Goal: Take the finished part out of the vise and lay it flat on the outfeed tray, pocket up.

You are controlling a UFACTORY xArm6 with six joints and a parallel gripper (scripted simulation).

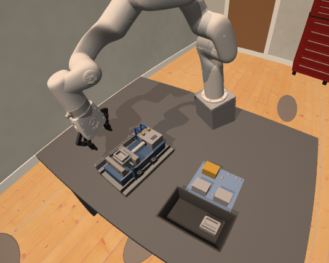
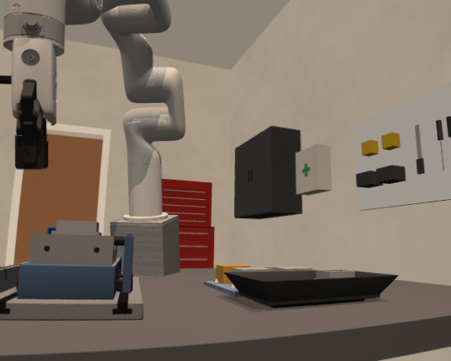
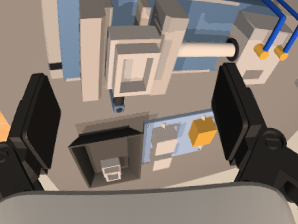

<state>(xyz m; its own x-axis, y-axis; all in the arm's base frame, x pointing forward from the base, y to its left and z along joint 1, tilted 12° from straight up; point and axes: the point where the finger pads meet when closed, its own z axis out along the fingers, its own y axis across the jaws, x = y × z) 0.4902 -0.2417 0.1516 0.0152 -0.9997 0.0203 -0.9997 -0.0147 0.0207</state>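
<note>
Now: the blue vise 15 cm below my hand, 8 cm to the left of it and 8 cm behind it. Round my hand: light blue plate: 42 cm to the left, 19 cm below, 13 cm behind; then dark outfeed tray: 41 cm to the left, 18 cm below, 4 cm ahead; then yellow block: 38 cm to the left, 17 cm behind, 16 cm below.
</note>
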